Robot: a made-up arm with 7 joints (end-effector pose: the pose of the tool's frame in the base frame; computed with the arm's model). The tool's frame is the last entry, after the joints. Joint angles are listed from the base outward.
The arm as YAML. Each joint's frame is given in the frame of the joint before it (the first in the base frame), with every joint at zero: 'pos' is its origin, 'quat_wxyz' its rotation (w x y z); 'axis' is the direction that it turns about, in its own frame. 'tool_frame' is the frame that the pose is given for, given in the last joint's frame.
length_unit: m
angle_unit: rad
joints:
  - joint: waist
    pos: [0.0, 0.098, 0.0]
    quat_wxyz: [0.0, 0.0, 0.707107, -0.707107]
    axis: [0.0, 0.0, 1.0]
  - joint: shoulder
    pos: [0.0, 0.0, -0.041]
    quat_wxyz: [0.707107, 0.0, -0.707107, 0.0]
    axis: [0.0, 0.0, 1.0]
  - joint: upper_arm
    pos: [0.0, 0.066, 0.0]
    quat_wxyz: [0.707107, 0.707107, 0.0, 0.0]
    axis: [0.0, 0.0, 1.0]
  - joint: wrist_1
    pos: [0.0, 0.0, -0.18]
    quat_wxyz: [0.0, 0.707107, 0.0, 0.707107]
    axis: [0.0, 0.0, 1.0]
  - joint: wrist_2
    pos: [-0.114, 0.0, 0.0]
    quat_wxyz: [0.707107, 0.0, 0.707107, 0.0]
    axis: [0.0, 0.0, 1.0]
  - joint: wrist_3
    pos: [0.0, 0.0, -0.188]
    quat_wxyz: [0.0, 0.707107, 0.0, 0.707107]
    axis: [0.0, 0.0, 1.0]
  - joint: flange
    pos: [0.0, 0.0, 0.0]
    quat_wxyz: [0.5, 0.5, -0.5, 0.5]
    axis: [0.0, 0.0, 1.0]
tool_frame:
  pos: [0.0, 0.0, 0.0]
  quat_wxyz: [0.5, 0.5, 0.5, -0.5]
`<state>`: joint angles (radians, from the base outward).
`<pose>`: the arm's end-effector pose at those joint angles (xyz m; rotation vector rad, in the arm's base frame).
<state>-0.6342 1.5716 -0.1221 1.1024 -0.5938 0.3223 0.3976</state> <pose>0.1962 0.5214 -0.1847 1.0377 0.5054 -1.4767</pose>
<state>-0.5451 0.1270 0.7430 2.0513 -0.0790 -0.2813 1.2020</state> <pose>0.1258 0.3322 -0.1729 -0.0015 -1.2863 -0.9917</pose>
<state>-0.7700 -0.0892 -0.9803 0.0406 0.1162 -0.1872 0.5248</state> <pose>-0.3743 0.0801 -0.3958 -0.9858 0.6644 -0.5960</pose>
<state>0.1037 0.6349 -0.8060 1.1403 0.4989 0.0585 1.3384</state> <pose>0.2322 0.2002 -0.3951 -1.2883 -0.3213 -0.9987</pose>
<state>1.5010 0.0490 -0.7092 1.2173 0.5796 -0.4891 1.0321</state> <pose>0.3733 -0.0281 0.1894 0.7618 2.1546 1.9612</pose>
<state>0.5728 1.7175 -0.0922 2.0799 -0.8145 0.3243 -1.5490</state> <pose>0.2259 0.2403 0.1343 -1.4153 1.3504 0.1489</pose>
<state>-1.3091 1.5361 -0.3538 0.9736 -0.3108 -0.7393 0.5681</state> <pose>-0.0369 0.5516 -0.2524 -0.7678 0.5991 -1.7126</pose>
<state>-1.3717 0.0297 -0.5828 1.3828 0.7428 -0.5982 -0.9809</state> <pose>-0.2521 -0.0152 -0.3036 0.5860 0.0202 0.8104</pose>
